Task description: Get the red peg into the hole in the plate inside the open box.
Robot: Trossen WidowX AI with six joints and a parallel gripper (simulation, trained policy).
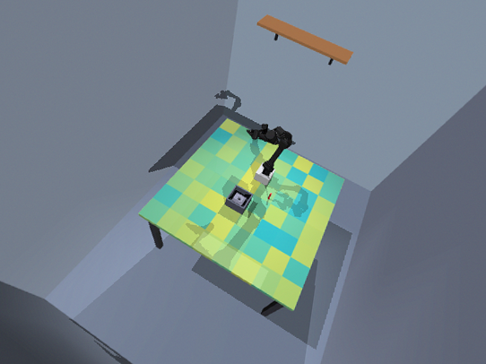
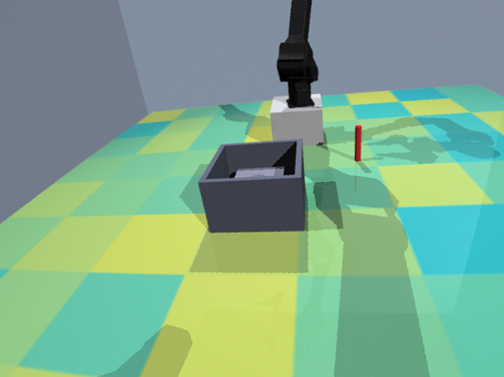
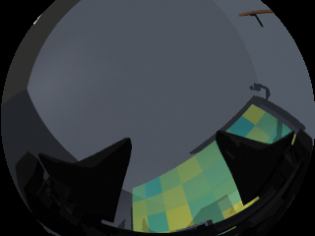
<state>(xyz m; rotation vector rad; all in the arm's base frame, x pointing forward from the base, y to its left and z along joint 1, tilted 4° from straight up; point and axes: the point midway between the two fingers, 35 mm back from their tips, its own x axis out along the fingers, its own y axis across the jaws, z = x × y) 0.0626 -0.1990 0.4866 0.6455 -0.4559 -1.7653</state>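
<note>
My gripper tip is now 53 cm above the red peg, 32 cm to the right of it and 9 cm short of it. Round my gripper tip: dark grey box 55 cm below, 23 cm ahead, 9 cm to the left; plate 53 cm below, 23 cm ahead, 9 cm to the left.
</note>
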